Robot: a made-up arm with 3 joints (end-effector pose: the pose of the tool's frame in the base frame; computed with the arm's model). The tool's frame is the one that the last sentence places.
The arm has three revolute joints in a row. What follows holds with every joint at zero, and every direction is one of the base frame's.
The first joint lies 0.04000 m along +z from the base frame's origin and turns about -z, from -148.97 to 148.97 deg.
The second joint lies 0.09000 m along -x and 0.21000 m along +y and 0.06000 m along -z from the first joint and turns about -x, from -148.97 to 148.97 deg.
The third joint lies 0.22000 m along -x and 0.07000 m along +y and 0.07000 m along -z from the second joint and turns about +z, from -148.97 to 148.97 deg.
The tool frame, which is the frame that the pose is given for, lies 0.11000 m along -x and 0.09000 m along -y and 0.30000 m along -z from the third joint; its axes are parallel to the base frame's.
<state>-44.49 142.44 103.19</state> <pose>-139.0 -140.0 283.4 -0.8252 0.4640 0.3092 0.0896</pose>
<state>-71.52 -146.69 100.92</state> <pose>-472.1 -53.9 277.7 0.9267 -0.2431 0.2860 0.0189</pose>
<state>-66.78 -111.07 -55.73</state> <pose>-649.8 -206.9 215.9 0.3965 0.7229 0.0545 0.5633</pose>
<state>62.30 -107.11 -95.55</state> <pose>269.2 580.6 268.7 0.7708 0.2302 -0.5830 0.1141</pose>
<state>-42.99 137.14 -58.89</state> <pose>-237.5 -396.3 171.2 -0.5866 -0.7228 -0.0505 0.3619</pose>
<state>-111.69 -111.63 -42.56</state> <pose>-321.0 -614.0 189.0 0.1843 0.8064 0.3188 0.4627</pose>
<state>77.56 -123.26 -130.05</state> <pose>327.2 387.7 360.3 -0.7892 -0.3891 0.4614 0.1134</pose>
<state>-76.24 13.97 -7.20</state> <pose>-214.4 -390.6 -377.7 -0.0908 -0.0809 0.5625 0.8178</pose>
